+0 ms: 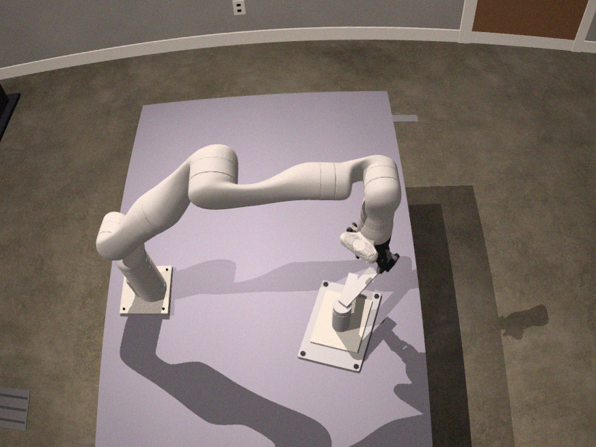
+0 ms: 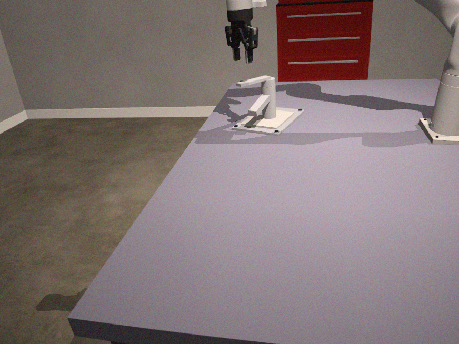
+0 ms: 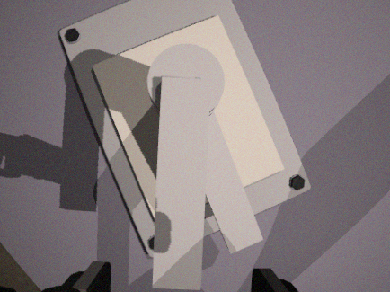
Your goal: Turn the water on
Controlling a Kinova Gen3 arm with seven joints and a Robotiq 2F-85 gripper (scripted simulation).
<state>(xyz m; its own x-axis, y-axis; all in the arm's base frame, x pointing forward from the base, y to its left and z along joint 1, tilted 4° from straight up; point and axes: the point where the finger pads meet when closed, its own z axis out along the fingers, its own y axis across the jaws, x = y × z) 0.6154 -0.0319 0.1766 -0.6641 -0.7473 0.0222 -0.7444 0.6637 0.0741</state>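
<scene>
My hand is 20 mm past the flat lever, 30 mm to the left of it and 80 mm above it. From my hand the other things lie so: tap 40 mm behind, 50 mm to the right, 140 mm below.
</scene>
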